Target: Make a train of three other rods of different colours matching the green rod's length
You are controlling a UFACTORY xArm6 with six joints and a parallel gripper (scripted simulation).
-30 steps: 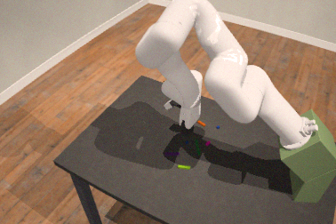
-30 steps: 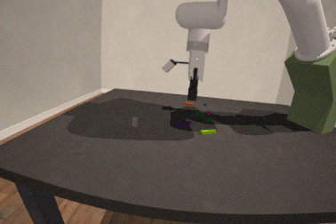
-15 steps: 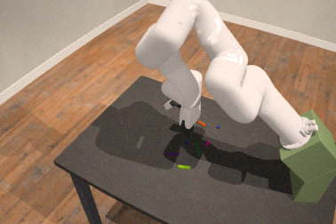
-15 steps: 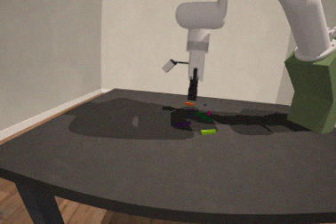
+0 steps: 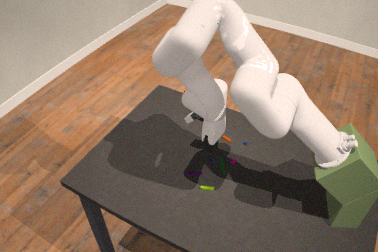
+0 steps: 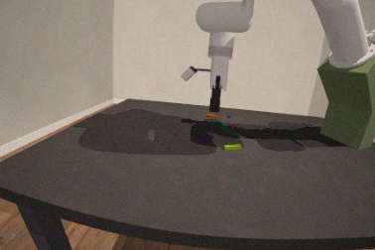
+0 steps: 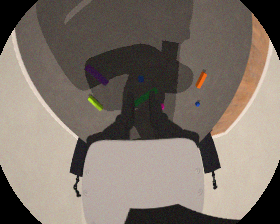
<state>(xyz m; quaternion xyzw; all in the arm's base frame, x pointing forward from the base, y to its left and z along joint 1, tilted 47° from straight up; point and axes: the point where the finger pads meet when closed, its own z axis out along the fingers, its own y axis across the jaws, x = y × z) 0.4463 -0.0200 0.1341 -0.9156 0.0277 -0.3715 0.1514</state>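
The green rod is 8 cm below my hand, 5 cm behind it and 1 cm to the right of it. Round my hand: purple rod (9 cm to the left, 8 cm below, 1 cm ahead); lime rod (12 cm to the left, 8 cm below, 7 cm behind); magenta rod (8 cm below, 8 cm behind, 5 cm to the right).
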